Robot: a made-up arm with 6 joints. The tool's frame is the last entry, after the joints. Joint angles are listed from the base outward. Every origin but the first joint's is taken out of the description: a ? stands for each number. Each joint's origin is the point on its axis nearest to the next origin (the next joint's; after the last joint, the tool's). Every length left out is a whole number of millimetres.
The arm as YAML. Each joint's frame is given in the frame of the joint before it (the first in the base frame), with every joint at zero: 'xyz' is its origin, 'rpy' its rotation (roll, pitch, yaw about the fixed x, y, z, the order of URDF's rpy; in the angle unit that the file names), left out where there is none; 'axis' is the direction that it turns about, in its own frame. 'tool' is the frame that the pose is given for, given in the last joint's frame.
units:
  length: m
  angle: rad
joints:
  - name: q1
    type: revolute
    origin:
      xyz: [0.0, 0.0, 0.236]
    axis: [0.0, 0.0, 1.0]
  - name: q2
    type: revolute
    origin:
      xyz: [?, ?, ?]
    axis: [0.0, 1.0, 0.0]
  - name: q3
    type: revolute
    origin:
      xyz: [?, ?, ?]
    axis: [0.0, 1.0, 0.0]
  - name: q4
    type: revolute
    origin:
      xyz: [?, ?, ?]
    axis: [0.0, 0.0, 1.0]
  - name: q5
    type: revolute
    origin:
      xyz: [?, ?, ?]
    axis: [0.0, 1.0, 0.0]
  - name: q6
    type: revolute
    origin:
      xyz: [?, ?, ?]
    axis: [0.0, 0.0, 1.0]
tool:
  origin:
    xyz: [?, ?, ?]
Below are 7 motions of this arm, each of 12 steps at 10 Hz.
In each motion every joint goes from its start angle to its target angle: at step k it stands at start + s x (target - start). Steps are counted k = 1, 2, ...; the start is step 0. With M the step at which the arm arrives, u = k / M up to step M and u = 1 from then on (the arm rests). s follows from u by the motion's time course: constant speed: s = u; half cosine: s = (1 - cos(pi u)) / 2; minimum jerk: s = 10 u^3 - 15 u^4 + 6 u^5.
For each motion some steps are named. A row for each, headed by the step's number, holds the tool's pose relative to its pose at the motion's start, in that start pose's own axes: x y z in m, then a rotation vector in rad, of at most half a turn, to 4 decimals.
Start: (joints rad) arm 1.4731 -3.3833 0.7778 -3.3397 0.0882 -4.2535
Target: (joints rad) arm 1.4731 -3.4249 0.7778 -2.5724 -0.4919 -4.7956
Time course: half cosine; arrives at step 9
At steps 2, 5, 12:
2: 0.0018 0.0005 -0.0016 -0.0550 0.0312 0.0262
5: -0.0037 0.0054 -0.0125 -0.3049 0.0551 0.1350
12: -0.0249 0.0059 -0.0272 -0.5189 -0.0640 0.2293

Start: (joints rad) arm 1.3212 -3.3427 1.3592 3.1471 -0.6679 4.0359
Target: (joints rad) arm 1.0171 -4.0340 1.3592 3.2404 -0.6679 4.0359
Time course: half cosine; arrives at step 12
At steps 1, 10, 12:
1: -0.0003 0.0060 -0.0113 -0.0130 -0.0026 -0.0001
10: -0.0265 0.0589 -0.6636 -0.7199 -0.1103 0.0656
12: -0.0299 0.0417 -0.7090 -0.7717 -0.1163 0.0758

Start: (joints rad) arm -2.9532 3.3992 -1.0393 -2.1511 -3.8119 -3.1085
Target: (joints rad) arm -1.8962 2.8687 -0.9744 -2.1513 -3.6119 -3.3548
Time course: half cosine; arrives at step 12
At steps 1, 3, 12:
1: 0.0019 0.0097 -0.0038 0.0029 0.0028 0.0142
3: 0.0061 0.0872 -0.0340 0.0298 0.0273 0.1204
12: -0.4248 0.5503 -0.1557 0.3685 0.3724 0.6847

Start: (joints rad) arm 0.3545 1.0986 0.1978 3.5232 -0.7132 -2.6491
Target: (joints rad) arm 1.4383 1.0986 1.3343 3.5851 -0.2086 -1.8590
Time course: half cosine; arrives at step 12
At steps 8, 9, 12:
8: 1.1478 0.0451 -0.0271 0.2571 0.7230 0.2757
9: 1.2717 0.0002 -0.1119 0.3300 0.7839 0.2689
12: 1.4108 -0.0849 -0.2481 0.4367 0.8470 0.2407

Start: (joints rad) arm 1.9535 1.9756 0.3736 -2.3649 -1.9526 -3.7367
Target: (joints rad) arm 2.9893 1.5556 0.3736 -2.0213 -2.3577 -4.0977
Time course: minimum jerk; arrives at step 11
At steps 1, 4, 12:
1: -0.0036 0.0056 0.0027 0.0013 0.0058 -0.0064
4: -0.1186 0.2239 0.1414 0.0312 0.2435 -0.2494
12: -0.0644 0.7866 0.8280 -0.1325 1.1098 -0.8792

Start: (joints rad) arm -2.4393 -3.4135 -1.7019 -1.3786 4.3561 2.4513
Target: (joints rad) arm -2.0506 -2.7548 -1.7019 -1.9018 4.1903 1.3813
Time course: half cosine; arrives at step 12
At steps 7, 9, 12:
7: 0.3595 0.0027 0.2037 -0.2385 0.2434 -0.1707
9: 0.4853 0.0552 0.2562 -0.3869 0.3123 -0.2289
12: 0.5635 0.1022 0.2809 -0.4995 0.3443 -0.2640

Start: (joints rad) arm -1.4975 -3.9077 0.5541 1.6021 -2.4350 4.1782
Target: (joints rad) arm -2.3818 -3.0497 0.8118 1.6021 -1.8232 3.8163
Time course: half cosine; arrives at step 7
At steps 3, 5, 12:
3: 0.3693 0.2859 0.0208 -0.1614 -0.1563 -0.6916
5: 0.8609 0.2179 -0.0437 -0.5312 -0.3152 -1.4291
12: 1.0373 0.0601 -0.0887 -0.7612 -0.3946 -1.7310

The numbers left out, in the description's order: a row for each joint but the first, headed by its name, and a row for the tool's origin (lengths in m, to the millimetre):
q2: 0.0 0.039 0.0
q3: 0.0 0.0 0.553
q4: 0.0 0.0 0.715
q5: 0.0 0.0 0.0
q6: 0.0 0.0 0.106
tool: 0.0 0.0 0.0

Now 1 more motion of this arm.
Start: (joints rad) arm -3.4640 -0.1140 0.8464 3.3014 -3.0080 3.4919
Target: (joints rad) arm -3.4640 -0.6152 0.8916 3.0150 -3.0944 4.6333
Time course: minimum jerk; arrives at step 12
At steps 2, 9, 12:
2: 0.0171 -0.0036 0.0051 -0.0011 -0.0134 0.0503
9: 0.3916 -0.0836 0.2140 -0.2441 -0.2610 1.2633
12: 0.4298 -0.0918 0.2492 -0.2995 -0.2724 1.4058

